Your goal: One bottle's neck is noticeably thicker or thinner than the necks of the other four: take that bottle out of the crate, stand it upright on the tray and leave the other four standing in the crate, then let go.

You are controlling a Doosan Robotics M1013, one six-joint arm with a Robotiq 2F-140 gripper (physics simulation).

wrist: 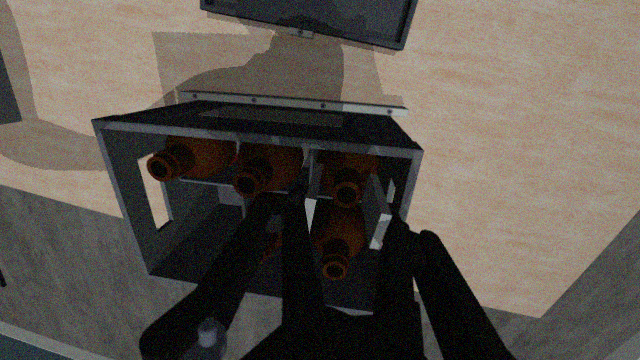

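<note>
The dark crate stands in the middle of the wrist view with brown bottles in it. In its upper row are a left bottle, a middle bottle and a right bottle. In the lower row a bottle stands at the right, and a sliver of another bottle shows behind the left finger. Which neck differs is hard to tell. My gripper is partly open and holds nothing; its fingertips appear either side of the upper right bottle's neck. The dark tray shows partly at the top.
A pale strip with small dark dots runs along the crate's far side. A dark object shows at the left edge. The crate's walls and inner dividers are close around the fingers. The light wood-patterned table extends to the right.
</note>
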